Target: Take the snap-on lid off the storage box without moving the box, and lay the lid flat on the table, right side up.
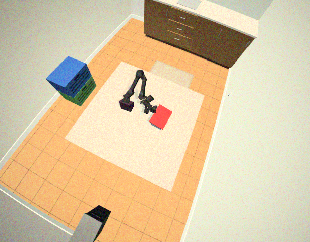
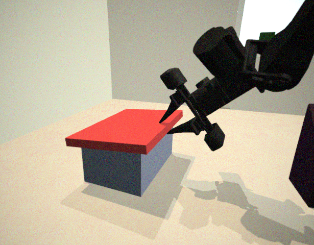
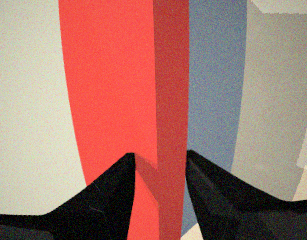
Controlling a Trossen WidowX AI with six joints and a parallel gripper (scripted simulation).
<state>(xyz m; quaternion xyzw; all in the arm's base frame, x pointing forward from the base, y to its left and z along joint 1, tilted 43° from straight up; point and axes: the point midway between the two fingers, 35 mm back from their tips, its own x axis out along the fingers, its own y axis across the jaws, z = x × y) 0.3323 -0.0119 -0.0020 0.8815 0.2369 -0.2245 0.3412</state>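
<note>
Now: the red lid 70 mm ahead of my gripper tip and 20 mm to the right of it. Round my gripper tip: storage box (70 mm ahead, 20 mm to the right, 60 mm below).
</note>
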